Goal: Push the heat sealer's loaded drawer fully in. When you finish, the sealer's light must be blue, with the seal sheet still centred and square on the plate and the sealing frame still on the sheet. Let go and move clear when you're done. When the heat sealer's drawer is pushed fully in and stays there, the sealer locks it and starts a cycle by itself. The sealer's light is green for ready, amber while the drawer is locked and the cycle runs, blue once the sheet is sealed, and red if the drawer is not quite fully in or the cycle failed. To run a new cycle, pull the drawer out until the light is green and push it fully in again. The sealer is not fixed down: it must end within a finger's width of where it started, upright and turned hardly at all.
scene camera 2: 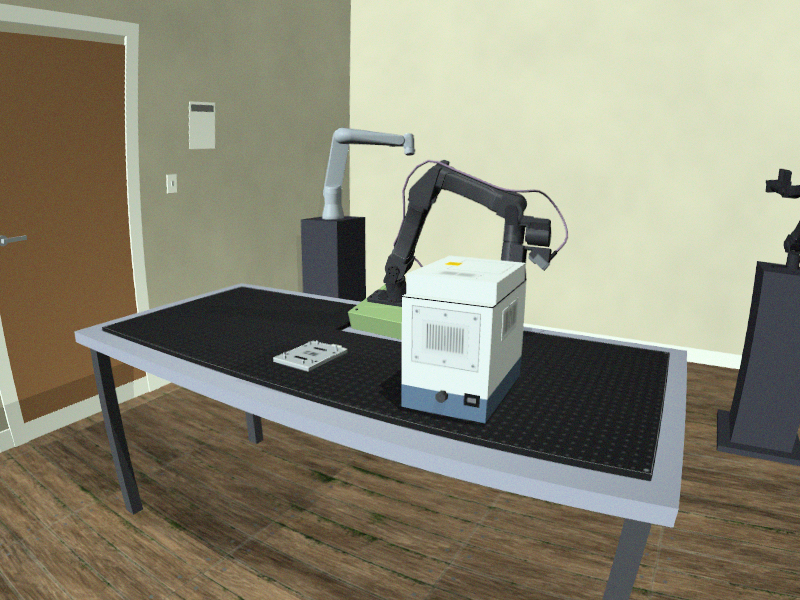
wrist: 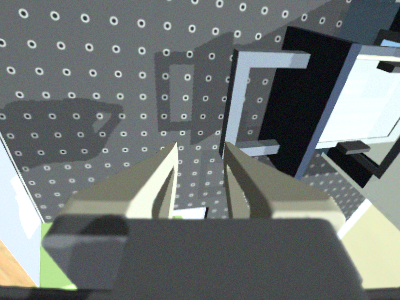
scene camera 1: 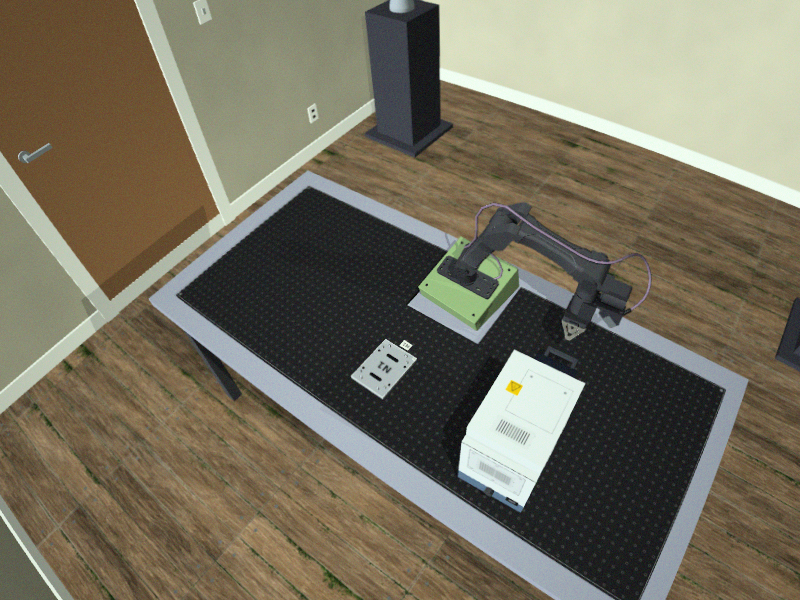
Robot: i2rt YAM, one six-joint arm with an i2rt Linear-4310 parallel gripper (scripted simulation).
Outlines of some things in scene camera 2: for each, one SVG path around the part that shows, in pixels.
A white heat sealer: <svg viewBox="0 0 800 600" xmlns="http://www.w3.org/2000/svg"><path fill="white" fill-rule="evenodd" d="M448 256L407 273L406 294L402 296L401 407L486 423L520 376L526 296L526 265L521 262Z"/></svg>
